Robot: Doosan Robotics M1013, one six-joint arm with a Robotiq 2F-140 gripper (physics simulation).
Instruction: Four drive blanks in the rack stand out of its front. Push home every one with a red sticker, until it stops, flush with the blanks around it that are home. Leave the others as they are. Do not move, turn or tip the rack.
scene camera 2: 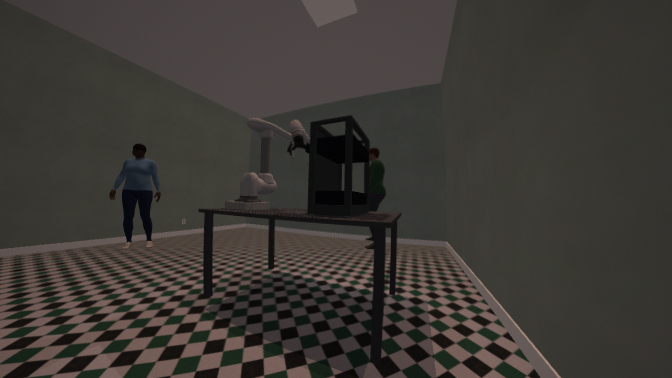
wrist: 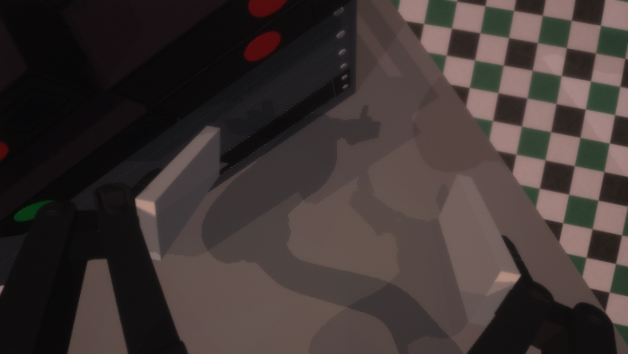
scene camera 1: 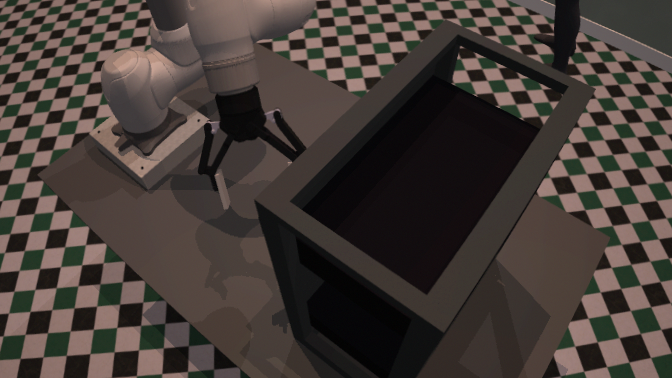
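Observation:
The dark rack (scene camera 1: 362, 114) (scene camera 2: 348, 165) (wrist: 348, 50) stands upright on the table; its front faces the arm. In the wrist view the front shows at the upper left, dark and steeply seen. One red sticker (wrist: 262, 46) is near the top middle, another red sticker (wrist: 267, 5) is cut by the top edge, and part of a red sticker (wrist: 3, 151) shows at the left edge. A green sticker (wrist: 32, 211) is at the lower left, partly behind the finger linkage. How far each blank stands out is unclear. My gripper (scene camera 1: 257, 176) (scene camera 2: 300, 151) (wrist: 333, 174) is open and empty before the rack front; its left pad overlaps the rack in the wrist view.
The arm's base (scene camera 1: 150, 162) (scene camera 2: 247, 205) is on the same table (scene camera 1: 145, 220) (scene camera 2: 260, 214). A person in blue (scene camera 2: 139, 175) stands at the left of the room, and a person in green (scene camera 2: 378, 175) stands behind the rack. Shadows fall across the table top.

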